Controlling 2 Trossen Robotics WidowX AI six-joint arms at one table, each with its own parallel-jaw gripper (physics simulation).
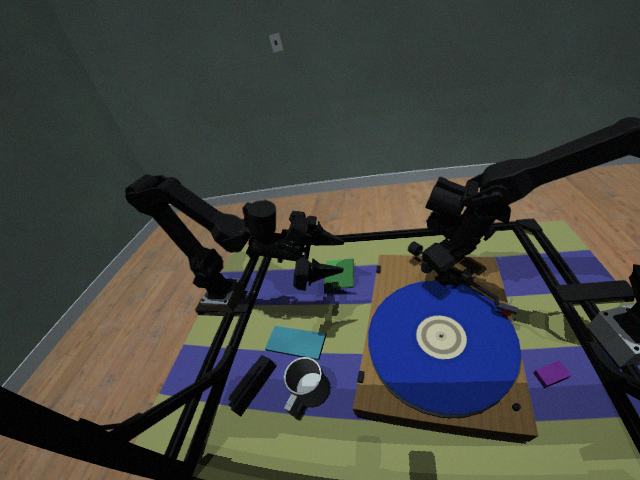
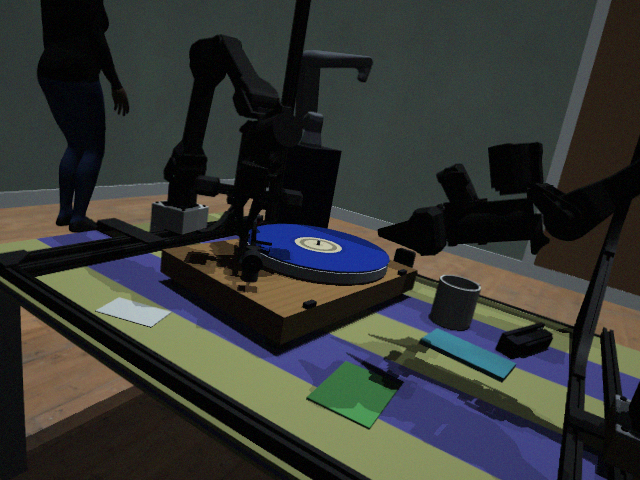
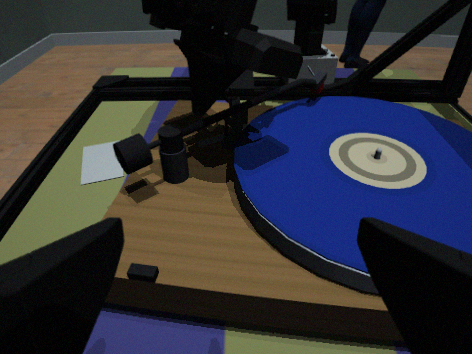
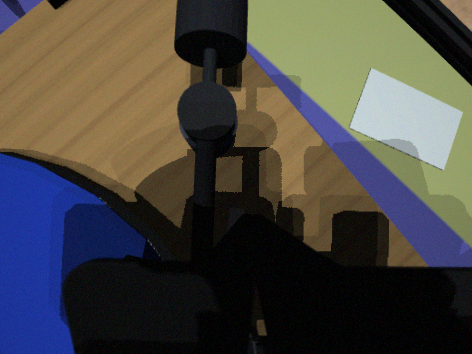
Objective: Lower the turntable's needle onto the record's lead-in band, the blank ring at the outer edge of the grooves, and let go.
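Frame: origin at the left arm's base, x right, y ahead, z up, level; centimetres.
Seen in the pictures: left gripper, between the fingertips: [image 1: 343, 255] [image 2: 388, 229] [image 3: 243, 230]; right gripper, between the fingertips: [image 2: 242, 241] [image 3: 198, 114] [image 4: 250, 224]; left arm's base, origin of its link: [image 1: 219, 290]; right arm's base, origin of its link: [image 1: 637, 326] [image 2: 181, 204] [image 3: 306, 50].
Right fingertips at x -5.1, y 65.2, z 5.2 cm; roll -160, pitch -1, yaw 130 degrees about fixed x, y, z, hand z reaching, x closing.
Note:
Pixels of each thing's top centre, then the offset from my right fingertips to it. "spot": a spot on its surface instead.
- blue record, centre of its top: [image 3: 376, 157] [image 2: 318, 244] [image 1: 441, 336] dx +19.2, dy -4.0, dz -2.4 cm
- counterweight, centre of its top: [image 3: 129, 139] [image 2: 253, 251] [image 1: 415, 244] dx -5.3, dy -7.3, dz +1.3 cm
- red-tipped headshell, centre of its top: [image 3: 318, 76] [image 1: 507, 306] dx +14.7, dy +9.6, dz +0.9 cm
- grey mug, a spot on its surface: [image 2: 454, 302] spot: dx +24.7, dy -32.8, dz -6.0 cm
- teal card, centre of its top: [image 2: 467, 351] [image 1: 294, 341] dx +17.1, dy -38.8, dz -10.8 cm
- green card, centre of its top: [image 2: 356, 390] [image 1: 339, 272] dx -7.5, dy -30.2, dz -11.3 cm
- black block, centre of its top: [image 2: 531, 331] [image 1: 247, 380] dx +29.6, dy -46.9, dz -8.0 cm
- white card, centre of its top: [image 4: 408, 119] [image 3: 102, 160] [image 2: 134, 311] dx -16.6, dy +6.5, dz -11.5 cm
The wooden turntable [image 1: 385, 405] [image 2: 280, 305] [image 3: 192, 225] [image 4: 112, 88] carries a blue record [image 1: 413, 376] [image 2: 347, 254] [image 3: 312, 182] [image 4: 94, 228]. Its black tonearm [image 1: 490, 294] [image 3: 270, 96] [image 4: 203, 175] runs from the counterweight [image 1: 415, 248] [image 3: 133, 152] [image 4: 210, 31] to the red-tipped headshell [image 1: 510, 309] [image 3: 317, 88], which is at the record's outer edge. My right gripper [image 1: 458, 276] [image 2: 244, 248] is shut and empty, right over the tonearm near its pivot; I cannot tell whether it touches it. My left gripper [image 1: 337, 278] [image 2: 385, 233] [image 3: 243, 230] is open and empty, in the air beside the turntable.
A grey mug [image 1: 303, 376] [image 2: 454, 302], a teal card [image 1: 295, 342] [image 2: 468, 353], a green card [image 1: 347, 276] [image 2: 353, 392] and a black block [image 1: 251, 385] [image 2: 523, 340] lie beside the turntable. A white card [image 2: 132, 311] [image 3: 99, 163] [image 4: 385, 109] lies on its other side. Black frame rails [image 1: 385, 234] border the table.

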